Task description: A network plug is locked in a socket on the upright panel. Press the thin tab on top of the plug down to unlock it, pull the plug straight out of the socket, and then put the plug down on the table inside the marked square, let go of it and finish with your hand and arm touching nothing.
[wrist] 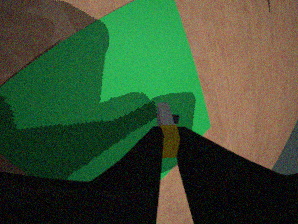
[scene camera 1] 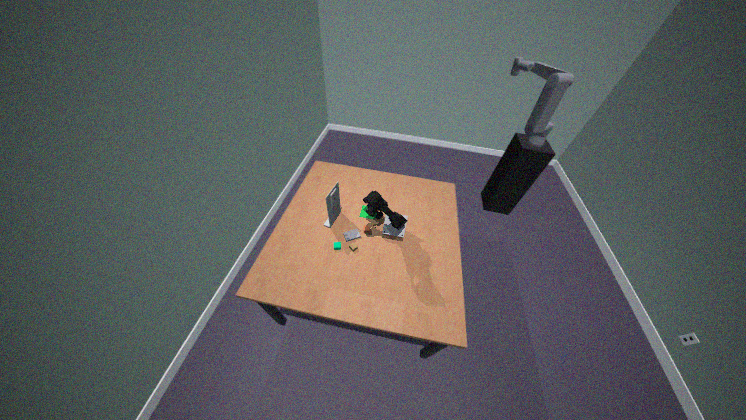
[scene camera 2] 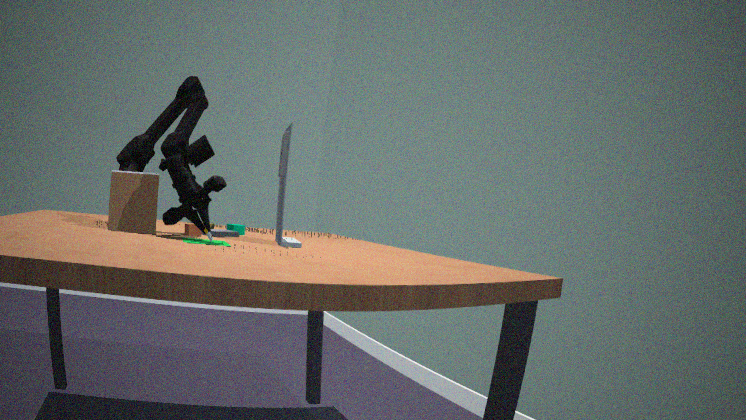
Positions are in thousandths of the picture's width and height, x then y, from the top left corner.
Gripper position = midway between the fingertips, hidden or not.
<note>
In view: my gripper (scene camera 2: 278, 554) and a green marked square (wrist: 270, 480).
My gripper is seen too in the wrist view (wrist: 562, 600).
</note>
